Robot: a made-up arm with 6 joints. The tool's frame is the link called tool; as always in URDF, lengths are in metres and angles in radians. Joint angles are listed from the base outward.
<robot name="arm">
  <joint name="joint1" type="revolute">
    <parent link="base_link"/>
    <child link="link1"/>
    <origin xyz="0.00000 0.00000 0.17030" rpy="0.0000 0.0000 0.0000"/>
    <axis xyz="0 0 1"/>
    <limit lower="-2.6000" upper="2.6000"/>
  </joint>
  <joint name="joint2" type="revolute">
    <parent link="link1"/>
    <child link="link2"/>
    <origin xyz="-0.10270 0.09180 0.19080" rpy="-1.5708 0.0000 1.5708"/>
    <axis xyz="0 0 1"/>
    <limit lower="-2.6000" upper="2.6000"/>
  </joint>
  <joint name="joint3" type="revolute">
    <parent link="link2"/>
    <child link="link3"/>
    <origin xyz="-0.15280 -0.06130 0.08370" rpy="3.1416 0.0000 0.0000"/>
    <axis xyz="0 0 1"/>
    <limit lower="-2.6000" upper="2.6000"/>
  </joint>
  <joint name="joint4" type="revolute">
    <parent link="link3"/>
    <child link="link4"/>
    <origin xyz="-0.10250 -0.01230 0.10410" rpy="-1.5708 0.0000 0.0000"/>
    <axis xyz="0 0 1"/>
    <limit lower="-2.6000" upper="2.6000"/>
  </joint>
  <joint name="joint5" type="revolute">
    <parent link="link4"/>
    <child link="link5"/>
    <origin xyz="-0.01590 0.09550 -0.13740" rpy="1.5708 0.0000 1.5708"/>
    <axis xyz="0 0 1"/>
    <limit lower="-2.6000" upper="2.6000"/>
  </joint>
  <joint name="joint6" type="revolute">
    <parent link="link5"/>
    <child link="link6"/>
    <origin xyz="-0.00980 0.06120 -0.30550" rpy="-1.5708 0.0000 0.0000"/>
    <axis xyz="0 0 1"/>
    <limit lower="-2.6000" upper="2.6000"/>
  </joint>
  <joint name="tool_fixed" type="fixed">
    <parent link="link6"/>
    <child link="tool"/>
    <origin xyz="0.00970 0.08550 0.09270" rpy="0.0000 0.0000 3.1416"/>
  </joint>
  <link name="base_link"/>
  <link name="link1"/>
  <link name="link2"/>
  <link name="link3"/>
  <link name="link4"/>
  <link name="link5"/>
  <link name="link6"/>
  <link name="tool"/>
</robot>
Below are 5 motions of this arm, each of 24 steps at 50 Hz.
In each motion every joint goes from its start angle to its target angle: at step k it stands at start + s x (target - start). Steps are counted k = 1, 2, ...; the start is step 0. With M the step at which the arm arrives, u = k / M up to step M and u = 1 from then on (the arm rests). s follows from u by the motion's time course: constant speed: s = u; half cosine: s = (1 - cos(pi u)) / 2; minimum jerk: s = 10 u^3 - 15 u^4 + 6 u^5.
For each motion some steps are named. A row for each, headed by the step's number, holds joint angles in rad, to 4 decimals.
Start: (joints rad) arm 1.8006 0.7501 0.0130 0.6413 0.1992 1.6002
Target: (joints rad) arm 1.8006 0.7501 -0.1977 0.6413 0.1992 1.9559
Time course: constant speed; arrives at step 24
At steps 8, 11, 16, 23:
8: 1.8006 0.7501 -0.0572 0.6413 0.1992 1.7188
11: 1.8006 0.7501 -0.0836 0.6413 0.1992 1.7632
16: 1.8006 0.7501 -0.1275 0.6413 0.1992 1.8373
23: 1.8006 0.7501 -0.1889 0.6413 0.1992 1.9411

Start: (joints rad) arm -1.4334 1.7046 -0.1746 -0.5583 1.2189 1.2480
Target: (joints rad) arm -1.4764 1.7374 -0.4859 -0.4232 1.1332 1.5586
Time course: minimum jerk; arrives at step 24
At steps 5, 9, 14, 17, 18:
5: -1.4362 1.7067 -0.1947 -0.5496 1.2134 1.2680
9: -1.4452 1.7136 -0.2603 -0.5211 1.1953 1.3335
14: -1.4615 1.7260 -0.3780 -0.4700 1.1629 1.4509
17: -1.4699 1.7324 -0.4385 -0.4438 1.1462 1.5113
18: -1.4719 1.7340 -0.4537 -0.4372 1.1421 1.5264

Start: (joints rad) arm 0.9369 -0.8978 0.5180 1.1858 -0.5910 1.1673
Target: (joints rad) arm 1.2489 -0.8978 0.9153 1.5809 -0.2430 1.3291
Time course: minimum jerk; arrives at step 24
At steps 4, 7, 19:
4: 0.9480 -0.8978 0.5321 1.1998 -0.5786 1.1730
7: 0.9844 -0.8978 0.5785 1.2459 -0.5380 1.1919
19: 1.2288 -0.8978 0.8897 1.5554 -0.2655 1.3187

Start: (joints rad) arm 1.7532 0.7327 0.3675 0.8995 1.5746 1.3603
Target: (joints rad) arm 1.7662 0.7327 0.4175 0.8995 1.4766 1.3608
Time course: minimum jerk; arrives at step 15
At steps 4, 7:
4: 1.7548 0.7327 0.3736 0.8995 1.5627 1.3604
7: 1.7589 0.7327 0.3894 0.8995 1.5317 1.3605

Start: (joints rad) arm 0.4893 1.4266 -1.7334 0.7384 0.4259 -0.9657
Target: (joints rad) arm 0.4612 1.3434 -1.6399 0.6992 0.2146 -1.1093
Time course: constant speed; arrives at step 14
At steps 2, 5, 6, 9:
2: 0.4853 1.4147 -1.7200 0.7328 0.3957 -0.9862
5: 0.4793 1.3969 -1.7000 0.7244 0.3504 -1.0170
6: 0.4773 1.3909 -1.6933 0.7216 0.3353 -1.0272
9: 0.4712 1.3731 -1.6733 0.7132 0.2901 -1.0580

